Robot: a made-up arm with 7 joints.
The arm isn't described. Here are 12 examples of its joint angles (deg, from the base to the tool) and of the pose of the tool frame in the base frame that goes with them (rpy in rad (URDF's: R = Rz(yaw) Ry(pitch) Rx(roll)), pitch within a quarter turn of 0, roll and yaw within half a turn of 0; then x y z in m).
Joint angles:
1: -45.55 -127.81 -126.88 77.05 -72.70 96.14 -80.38
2: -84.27 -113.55 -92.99 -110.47 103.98 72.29 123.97
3: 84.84 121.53 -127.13 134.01 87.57 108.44 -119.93
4: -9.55 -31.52 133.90 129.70 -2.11 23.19 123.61
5: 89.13 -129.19 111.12 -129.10 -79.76 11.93 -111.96
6: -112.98 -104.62 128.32 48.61 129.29 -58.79 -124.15
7: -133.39 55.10 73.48 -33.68 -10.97 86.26 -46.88
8: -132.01 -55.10 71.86 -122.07 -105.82 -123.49 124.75
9: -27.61 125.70 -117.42 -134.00 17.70 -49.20 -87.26
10: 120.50 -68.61 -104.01 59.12 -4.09 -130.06 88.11
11: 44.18 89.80 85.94 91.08 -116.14 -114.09 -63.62
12: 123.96 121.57 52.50 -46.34 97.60 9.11 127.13
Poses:
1: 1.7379 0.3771 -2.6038 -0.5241 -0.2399 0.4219
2: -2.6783 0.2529 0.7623 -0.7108 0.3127 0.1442
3: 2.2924 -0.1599 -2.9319 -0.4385 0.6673 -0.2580
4: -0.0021 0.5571 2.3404 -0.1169 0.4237 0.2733
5: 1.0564 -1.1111 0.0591 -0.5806 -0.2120 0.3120
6: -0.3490 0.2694 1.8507 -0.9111 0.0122 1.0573
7: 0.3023 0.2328 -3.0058 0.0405 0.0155 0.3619
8: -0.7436 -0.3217 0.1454 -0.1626 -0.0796 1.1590
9: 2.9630 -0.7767 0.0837 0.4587 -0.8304 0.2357
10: 1.4320 0.4448 -2.1752 0.0342 0.6566 -0.4496
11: -0.2236 1.1683 1.2243 -0.2388 0.1369 0.0214
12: -2.3436 0.3698 2.0267 -0.9299 -0.1609 -0.3604
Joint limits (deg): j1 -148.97..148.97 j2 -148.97..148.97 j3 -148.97..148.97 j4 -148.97..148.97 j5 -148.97..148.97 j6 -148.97..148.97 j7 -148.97..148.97
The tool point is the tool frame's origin. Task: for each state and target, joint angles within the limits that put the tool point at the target. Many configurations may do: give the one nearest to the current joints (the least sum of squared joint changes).
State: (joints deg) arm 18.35 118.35 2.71 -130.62 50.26 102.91 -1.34
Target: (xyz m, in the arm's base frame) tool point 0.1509 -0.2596 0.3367
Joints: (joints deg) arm -0.60 118.30 4.23 -125.90 51.85 113.29 -27.70
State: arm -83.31 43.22 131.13 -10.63 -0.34 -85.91 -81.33
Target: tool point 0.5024 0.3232 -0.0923
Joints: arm -86.63 34.05 126.07 3.02 -23.40 -100.12 -68.09
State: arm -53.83 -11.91 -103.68 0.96 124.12 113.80 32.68
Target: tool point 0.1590 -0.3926 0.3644
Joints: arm -85.85 -17.96 -106.37 -8.17 139.90 110.01 23.60
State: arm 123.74 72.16 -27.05 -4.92 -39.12 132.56 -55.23
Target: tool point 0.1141 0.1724 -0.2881
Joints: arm 109.41 72.64 -13.69 -3.18 -18.38 117.77 -32.77
